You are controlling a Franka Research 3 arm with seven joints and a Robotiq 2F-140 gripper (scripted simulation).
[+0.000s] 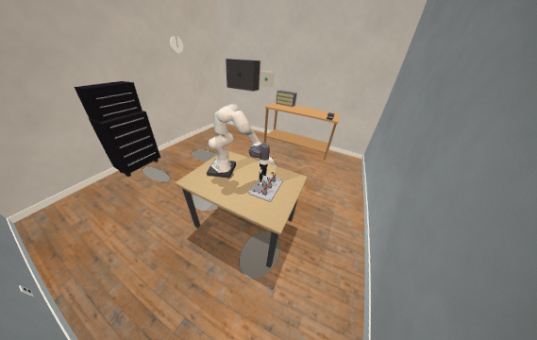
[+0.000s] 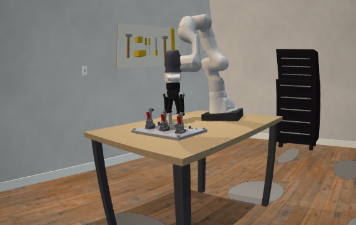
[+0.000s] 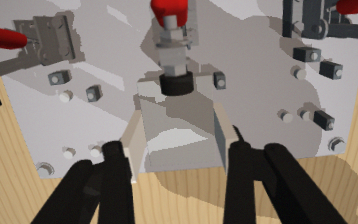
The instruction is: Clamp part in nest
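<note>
The grey part lies 30 mm below my hand. Also, from my hand: grey fixture plate (50 mm below, 50 mm ahead); then clamp (100 mm to the right, 90 mm ahead).
</note>
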